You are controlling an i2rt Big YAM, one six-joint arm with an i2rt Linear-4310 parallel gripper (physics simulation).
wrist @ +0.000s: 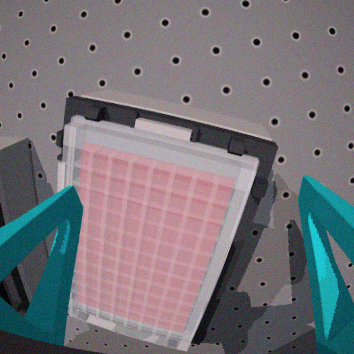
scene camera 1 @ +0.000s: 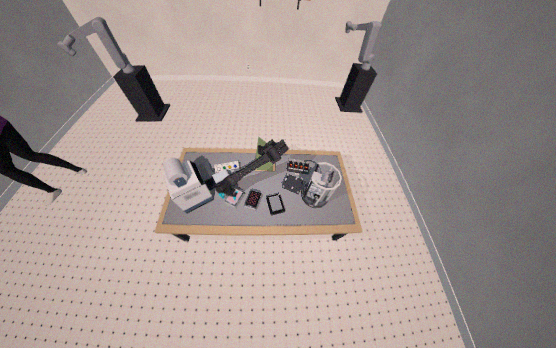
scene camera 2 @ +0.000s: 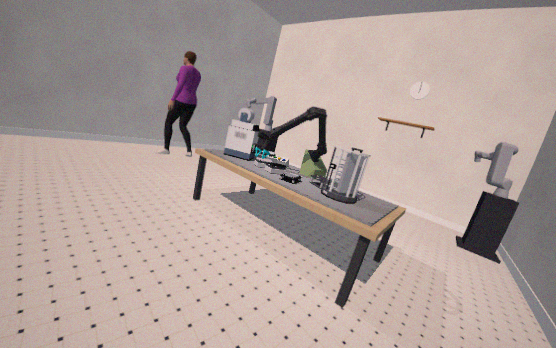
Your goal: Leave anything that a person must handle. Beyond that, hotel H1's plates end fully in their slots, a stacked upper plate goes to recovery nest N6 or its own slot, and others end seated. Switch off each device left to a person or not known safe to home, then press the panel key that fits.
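Frame: origin at the arm's base, x right, y ahead, z up, level; centimetres.
Where they show: gripper, fingertip midpoint: [wrist: 185,192] [scene camera 1: 229,199] [scene camera 2: 259,157]; arm's base, link origin: [scene camera 1: 262,152] [scene camera 2: 312,156].
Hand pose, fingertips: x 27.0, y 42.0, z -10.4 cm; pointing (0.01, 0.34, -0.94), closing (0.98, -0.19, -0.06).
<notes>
Each offset is from my fingertips to the top centre of the thing. "spot": to the spot under its first point.
A clear-lidded plate with pink wells {dx -3.6, dy -3.4, dz -0.2 cm} [wrist: 150,225] sits in a dark nest {spot: dx +3.4, dy +0.8, dz -1.7 cm} [wrist: 260,145] with a light outer side. My gripper [scene camera 1: 228,196] [scene camera 2: 263,152] [wrist: 185,192] is open and empty above it; the left fingertip overlaps the plate's left edge in the wrist view, and the right fingertip stands well off its right side. A dark plate with red wells {dx -19.6, dy -1.0, dz +0.6 cm} [scene camera 1: 253,198] lies to the right. The round, clear-walled hotel [scene camera 1: 325,182] [scene camera 2: 348,175] stands at the table's right. A panel with coloured keys {dx +6.5, dy -34.5, dz +1.2 cm} [scene camera 1: 227,166] lies behind the arm. Labels and slot seating are too small to read.
A white device {spot: dx +24.9, dy +2.7, dz +15.9 cm} [scene camera 1: 191,193] [scene camera 2: 240,141] stands at the left. A black frame nest {spot: dx -38.6, dy +9.9, dz -6.7 cm} [scene camera 1: 276,213], a dark flat unit {dx -54.5, dy -16.7, dz +0.4 cm} [scene camera 1: 294,183], a block with red-lit switches {spot: dx -59.3, dy -35.0, dz -1.9 cm} [scene camera 1: 298,166] and a green wedge [scene camera 2: 311,165] are on the table. A person [scene camera 2: 188,85] stands beyond the table.
</notes>
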